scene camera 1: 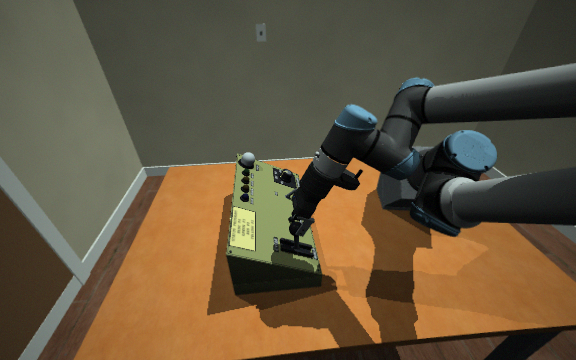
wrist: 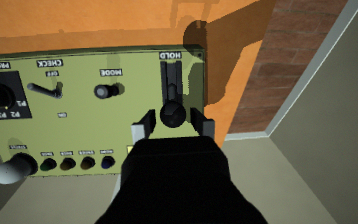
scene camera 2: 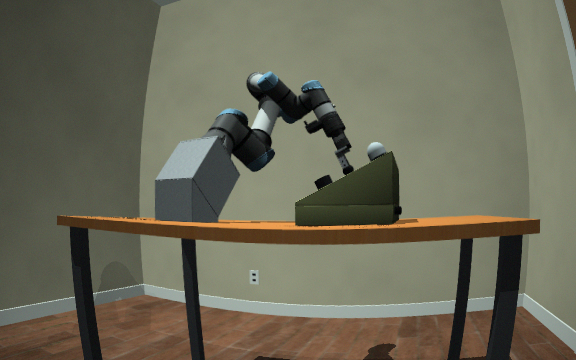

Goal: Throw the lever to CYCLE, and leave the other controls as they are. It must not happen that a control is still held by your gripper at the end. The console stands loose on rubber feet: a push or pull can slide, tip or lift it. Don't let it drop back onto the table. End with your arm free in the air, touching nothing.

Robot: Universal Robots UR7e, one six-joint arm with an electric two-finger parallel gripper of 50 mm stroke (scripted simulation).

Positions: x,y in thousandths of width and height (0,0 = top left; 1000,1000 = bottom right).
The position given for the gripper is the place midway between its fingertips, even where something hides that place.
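Labels:
You'd see the gripper in the wrist view (485,516), in scene camera 1 (516,629) and also in scene camera 2 (603,468). There's an olive green console too: it's there in scene camera 2 (633,549), in scene camera 1 (452,704) and in the wrist view (208,583).

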